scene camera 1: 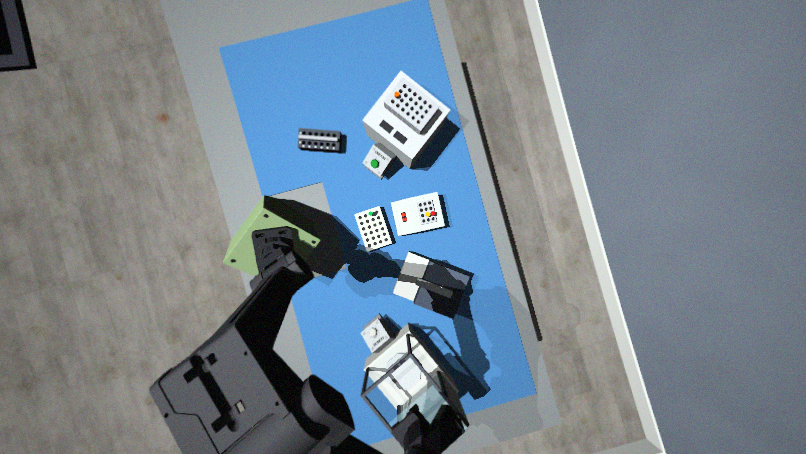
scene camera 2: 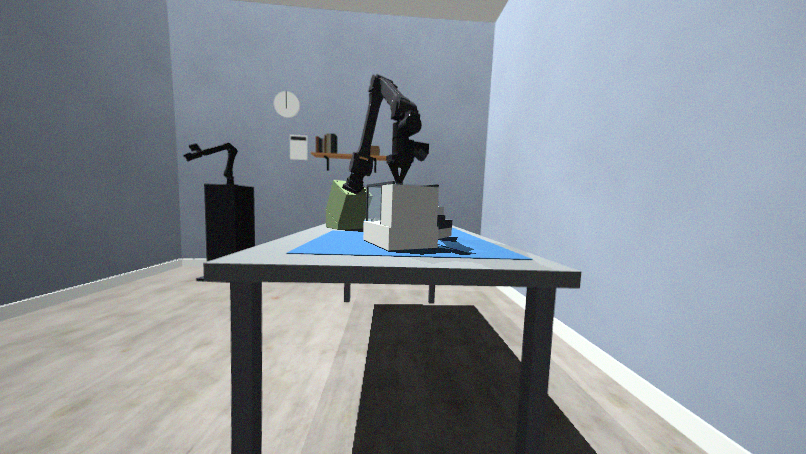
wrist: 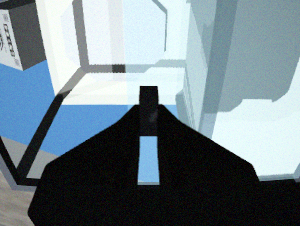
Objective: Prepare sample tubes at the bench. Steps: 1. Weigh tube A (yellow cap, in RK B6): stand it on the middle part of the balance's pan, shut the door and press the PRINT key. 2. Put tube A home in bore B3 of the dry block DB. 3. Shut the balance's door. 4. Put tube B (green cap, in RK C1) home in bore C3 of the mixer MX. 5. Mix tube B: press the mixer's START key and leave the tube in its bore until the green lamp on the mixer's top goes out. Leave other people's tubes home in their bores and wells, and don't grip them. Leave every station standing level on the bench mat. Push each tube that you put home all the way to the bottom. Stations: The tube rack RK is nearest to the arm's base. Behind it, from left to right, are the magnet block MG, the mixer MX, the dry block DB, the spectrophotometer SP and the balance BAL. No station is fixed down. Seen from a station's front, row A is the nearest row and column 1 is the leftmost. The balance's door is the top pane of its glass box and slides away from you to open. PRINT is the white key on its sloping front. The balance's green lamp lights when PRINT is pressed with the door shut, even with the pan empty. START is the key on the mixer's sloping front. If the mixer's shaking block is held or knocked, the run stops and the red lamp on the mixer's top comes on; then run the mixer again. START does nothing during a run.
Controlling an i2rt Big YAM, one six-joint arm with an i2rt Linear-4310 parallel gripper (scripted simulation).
A spectrophotometer [scene camera 1: 439, 289]: 86 cm from the lens.
